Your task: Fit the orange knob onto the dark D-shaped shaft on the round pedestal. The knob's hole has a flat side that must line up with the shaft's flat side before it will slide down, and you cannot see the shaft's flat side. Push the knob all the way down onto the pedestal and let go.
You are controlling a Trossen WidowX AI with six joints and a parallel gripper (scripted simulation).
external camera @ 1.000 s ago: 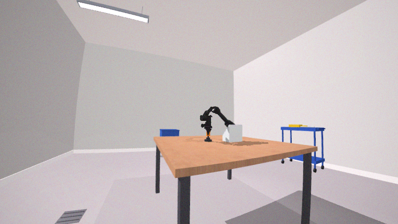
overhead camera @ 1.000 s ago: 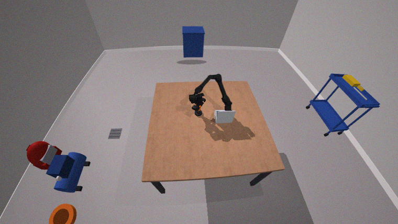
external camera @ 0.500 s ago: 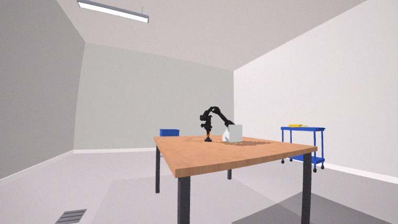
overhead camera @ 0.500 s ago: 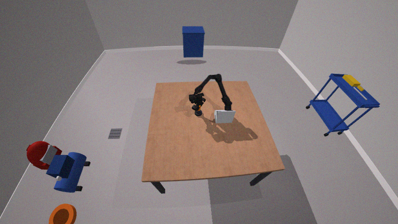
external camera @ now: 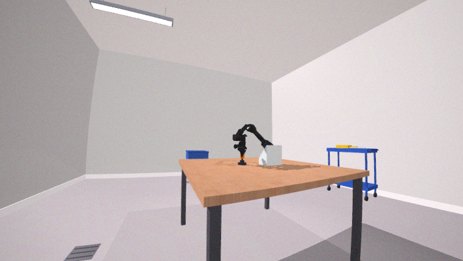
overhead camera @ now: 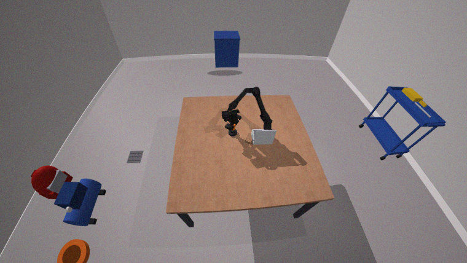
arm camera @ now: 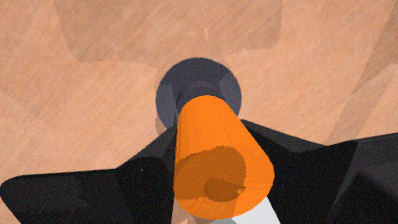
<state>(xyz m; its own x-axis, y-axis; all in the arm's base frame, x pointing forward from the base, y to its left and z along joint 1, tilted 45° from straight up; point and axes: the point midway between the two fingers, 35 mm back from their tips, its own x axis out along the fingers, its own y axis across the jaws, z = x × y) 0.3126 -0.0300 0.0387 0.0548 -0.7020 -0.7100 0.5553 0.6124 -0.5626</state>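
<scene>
The orange knob is 20 mm above my gripper tip. Also, from my gripper tip: dark round pedestal (40 mm below).
</scene>
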